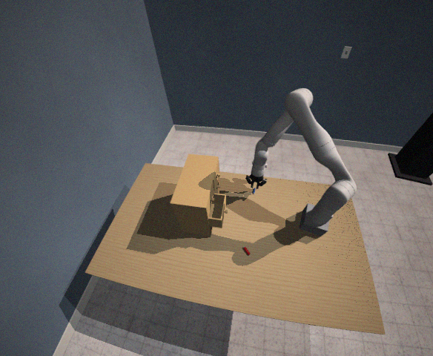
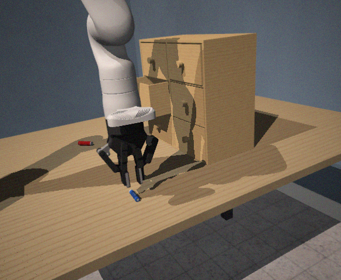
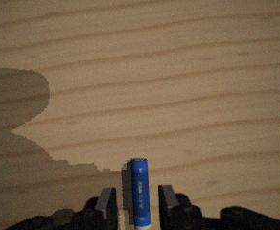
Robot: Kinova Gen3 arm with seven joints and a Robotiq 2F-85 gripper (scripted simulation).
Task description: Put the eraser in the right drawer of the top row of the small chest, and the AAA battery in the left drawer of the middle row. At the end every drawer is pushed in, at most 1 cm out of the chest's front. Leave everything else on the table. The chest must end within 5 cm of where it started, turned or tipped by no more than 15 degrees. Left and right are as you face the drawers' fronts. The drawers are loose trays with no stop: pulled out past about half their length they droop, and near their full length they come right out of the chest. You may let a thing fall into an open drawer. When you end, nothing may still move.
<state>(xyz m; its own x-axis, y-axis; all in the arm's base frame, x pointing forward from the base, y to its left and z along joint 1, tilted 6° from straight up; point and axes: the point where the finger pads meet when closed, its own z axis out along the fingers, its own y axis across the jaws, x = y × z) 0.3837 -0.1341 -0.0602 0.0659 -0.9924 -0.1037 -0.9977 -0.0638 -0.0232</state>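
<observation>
My gripper is now 50 mm above the AAA battery. The rest, counted from my hand: dark red battery 50 mm behind, 410 mm to the left, 50 mm below; then white eraser 280 mm ahead, 160 mm to the left, 170 mm above.
</observation>
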